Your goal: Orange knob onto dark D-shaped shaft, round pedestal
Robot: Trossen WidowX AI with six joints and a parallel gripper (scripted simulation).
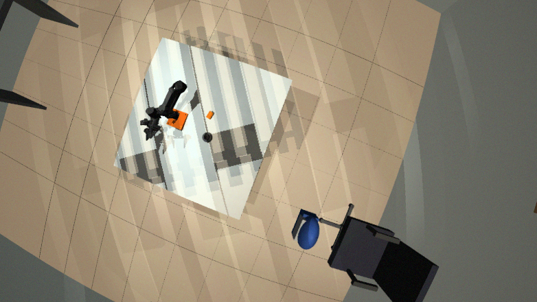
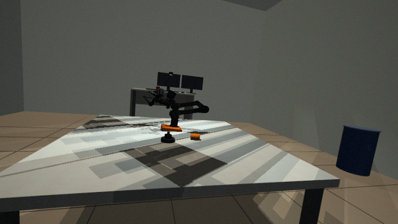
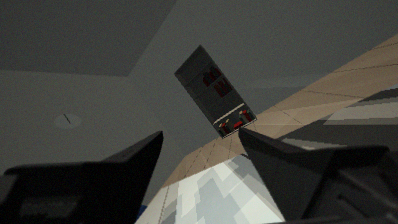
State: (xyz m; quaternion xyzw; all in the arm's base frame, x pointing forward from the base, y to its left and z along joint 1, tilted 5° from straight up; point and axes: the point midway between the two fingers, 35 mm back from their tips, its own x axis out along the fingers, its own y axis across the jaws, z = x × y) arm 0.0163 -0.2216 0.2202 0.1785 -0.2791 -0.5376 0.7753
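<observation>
My gripper tip is 34 cm to the right of the orange knob, 28 cm short of it and 25 cm above it. Also, from my gripper tip: round dark pedestal: 32 cm ahead, 24 cm below, 16 cm to the left.
</observation>
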